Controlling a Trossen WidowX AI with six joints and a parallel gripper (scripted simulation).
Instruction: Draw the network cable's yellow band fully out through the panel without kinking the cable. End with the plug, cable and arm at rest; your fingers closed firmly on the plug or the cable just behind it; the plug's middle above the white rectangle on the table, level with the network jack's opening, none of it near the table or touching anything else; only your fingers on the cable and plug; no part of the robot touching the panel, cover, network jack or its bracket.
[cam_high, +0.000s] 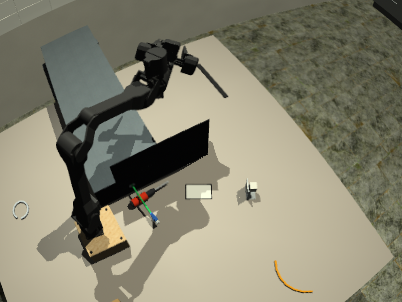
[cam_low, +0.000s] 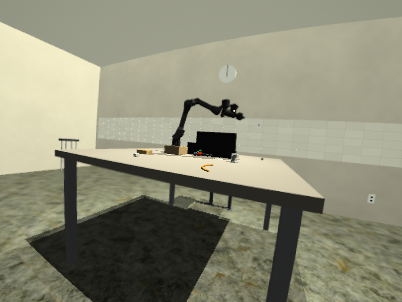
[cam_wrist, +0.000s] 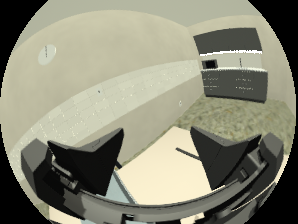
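Now: hand 35 cm to the left of the blue plug, 34 cm above it and 21 cm past it. Round my hand: black bar: 36 cm below, 22 cm ahead, 13 cm to the left; long grey cover: 28 cm behind, 26 cm below, 23 cm to the left; white rectangle: 37 cm below, 30 cm to the right, 4 cm behind.
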